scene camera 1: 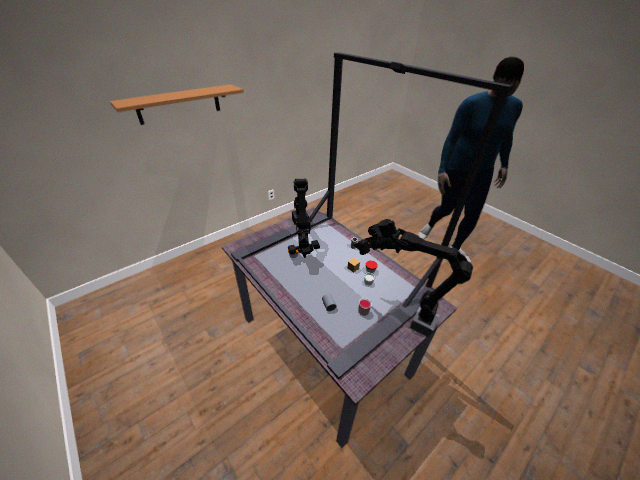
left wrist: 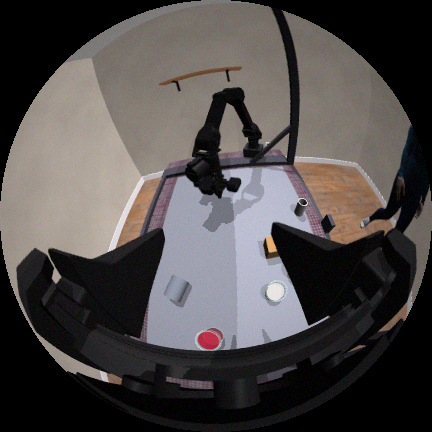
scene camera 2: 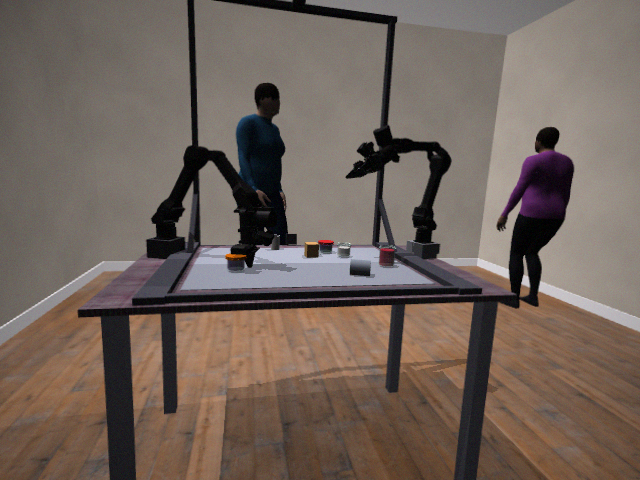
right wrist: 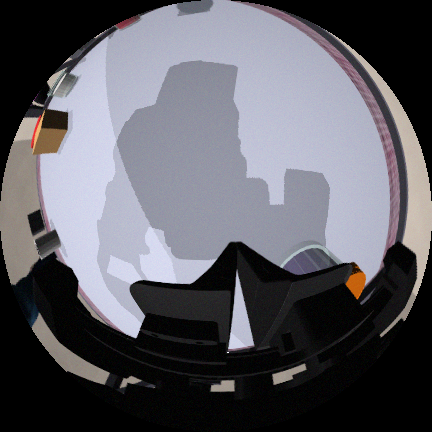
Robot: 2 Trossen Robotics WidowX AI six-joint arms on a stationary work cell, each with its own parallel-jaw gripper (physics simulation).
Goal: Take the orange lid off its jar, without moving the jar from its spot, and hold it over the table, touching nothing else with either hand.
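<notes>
The jar is clear with a dark purplish inside and stands upright at the left of the table in scene camera 2. The orange lid sits on its top. My right gripper is shut with its fingertips together and empty. It is low beside the jar, at its right in scene camera 2. One right finger partly hides the jar and lid in the right wrist view; whether they touch is unclear. My left gripper is open, empty and high above the table.
A yellow-orange block, a red-lidded jar, a white-filled jar, a red-filled jar and a lying grey cylinder are on the table mat. A small upright grey cup stands near one edge.
</notes>
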